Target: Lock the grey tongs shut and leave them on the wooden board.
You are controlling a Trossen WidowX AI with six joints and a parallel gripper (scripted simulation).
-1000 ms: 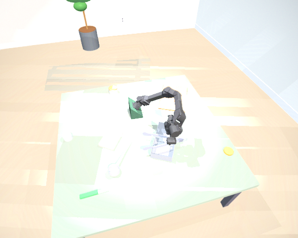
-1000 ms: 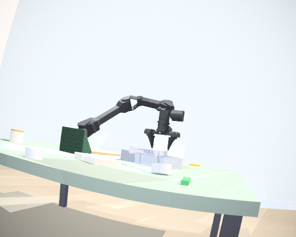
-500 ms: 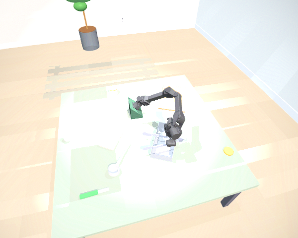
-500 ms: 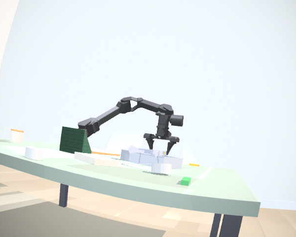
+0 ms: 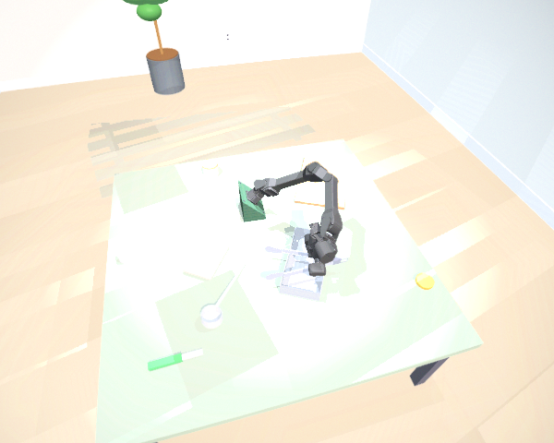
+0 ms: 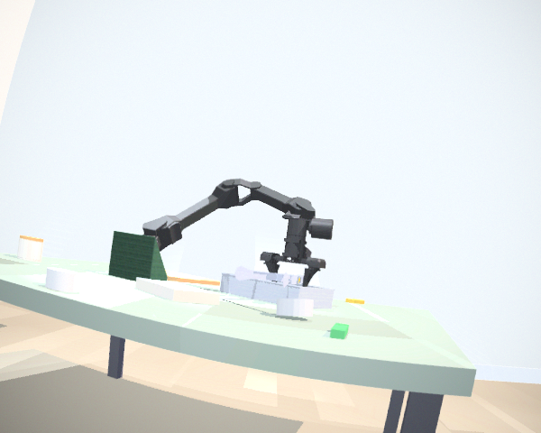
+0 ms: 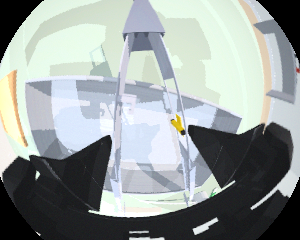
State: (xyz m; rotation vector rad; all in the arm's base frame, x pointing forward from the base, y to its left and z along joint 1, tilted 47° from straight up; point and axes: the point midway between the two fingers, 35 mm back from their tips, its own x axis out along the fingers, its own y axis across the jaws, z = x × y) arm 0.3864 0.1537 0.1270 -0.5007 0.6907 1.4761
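Right now my gripper tip is 30 mm past the roasting tin, 20 mm to the left of it and 10 mm above it. Round my gripper tip: wooden board: 540 mm behind, 180 mm to the left, 30 mm below; yellow disc: 430 mm to the left, 120 mm ahead, 30 mm below; pale flat block: 420 mm to the right, 130 mm behind, 20 mm below.
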